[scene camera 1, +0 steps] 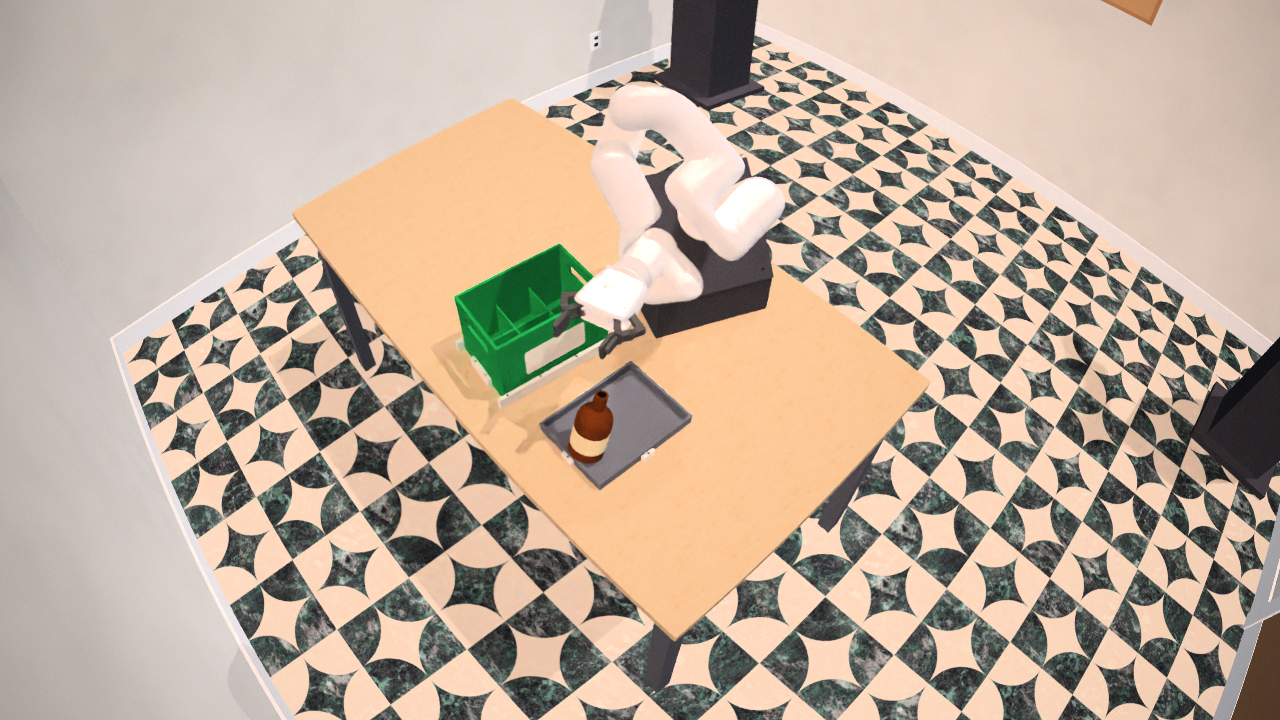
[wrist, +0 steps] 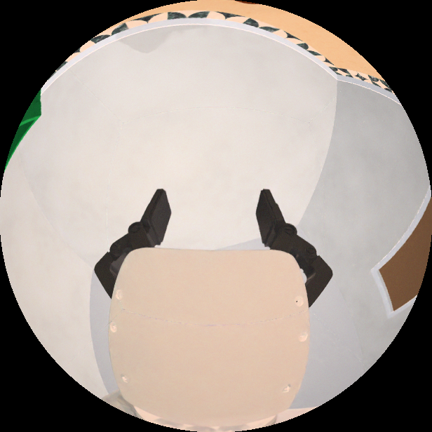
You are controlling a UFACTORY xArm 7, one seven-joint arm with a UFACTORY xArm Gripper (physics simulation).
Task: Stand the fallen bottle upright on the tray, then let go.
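Frame: origin at the arm's base, x ahead, y left, z up, level; metres.
Seen in the pictures: gripper, fingertip midpoint: (scene camera 1: 577, 342).
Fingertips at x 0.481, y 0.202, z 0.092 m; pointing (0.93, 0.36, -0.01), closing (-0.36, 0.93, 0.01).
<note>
A point is followed by its place in that frame.
The brown bottle (scene camera 1: 592, 429) @[x 0.481, y 0.235, z -0.130 m] with a cream label stands upright on the dark grey tray (scene camera 1: 646, 416) @[x 0.331, y 0.218, z -0.239 m], near the tray's left front corner in the scene view. Its neck points up. In the wrist view the tray does not show, and a thin red-brown sliver at the top edge is too small to name surely. My gripper (scene camera 1: 584, 341) @[x 0.481, y 0.202, z 0.092 m] (wrist: 212, 200) is open and empty. It hangs above and behind the bottle, apart from it, beside the green crate and on the arm's side of the tray.
A green crate (scene camera 1: 487, 356) @[x 0.544, y -0.049, z -0.142 m] (wrist: 29, 117) with dividers stands on the wooden table (scene camera 1: 760, 429) @[x 0.161, y 0.391, z -0.245 m] left of the gripper, close to its left finger in the scene view. The arm's black base (scene camera 1: 716, 300) @[x 0.040, y 0.107, z -0.168 m] stands behind. The table's front edge runs near the tray.
</note>
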